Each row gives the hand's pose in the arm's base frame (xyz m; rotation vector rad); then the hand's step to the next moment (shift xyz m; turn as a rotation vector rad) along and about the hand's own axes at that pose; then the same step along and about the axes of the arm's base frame.
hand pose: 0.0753 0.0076 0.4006 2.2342 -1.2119 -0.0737
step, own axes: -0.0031 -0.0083 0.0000 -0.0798 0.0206 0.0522
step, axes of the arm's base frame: 0.0044 0.0058 -0.0050 -0.0784 0.0293 -0.0500
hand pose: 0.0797 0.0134 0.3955 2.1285 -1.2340 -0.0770
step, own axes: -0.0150 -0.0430 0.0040 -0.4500 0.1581 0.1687
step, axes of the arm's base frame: 0.0226 0.0240 -0.0317 -0.4282 0.2163 -0.1607
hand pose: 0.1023 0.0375 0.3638 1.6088 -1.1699 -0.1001
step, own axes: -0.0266 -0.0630 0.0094 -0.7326 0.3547 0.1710
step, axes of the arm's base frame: 0.0201 0.0076 -0.0656 -0.6962 0.4317 -0.1439
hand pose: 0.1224 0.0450 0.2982 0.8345 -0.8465 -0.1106
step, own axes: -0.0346 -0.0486 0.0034 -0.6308 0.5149 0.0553
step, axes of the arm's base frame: -0.0148 -0.0216 -0.0537 -0.5826 0.5714 -0.0134
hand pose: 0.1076 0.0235 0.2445 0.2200 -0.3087 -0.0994
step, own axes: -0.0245 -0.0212 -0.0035 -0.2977 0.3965 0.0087
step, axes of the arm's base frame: -0.0235 -0.0167 -0.0152 -0.2598 0.4222 0.0128
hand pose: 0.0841 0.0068 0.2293 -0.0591 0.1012 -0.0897
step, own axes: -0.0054 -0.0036 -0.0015 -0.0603 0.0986 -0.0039
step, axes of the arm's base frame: -0.0058 -0.0032 -0.0007 -0.0516 0.1034 -0.0042
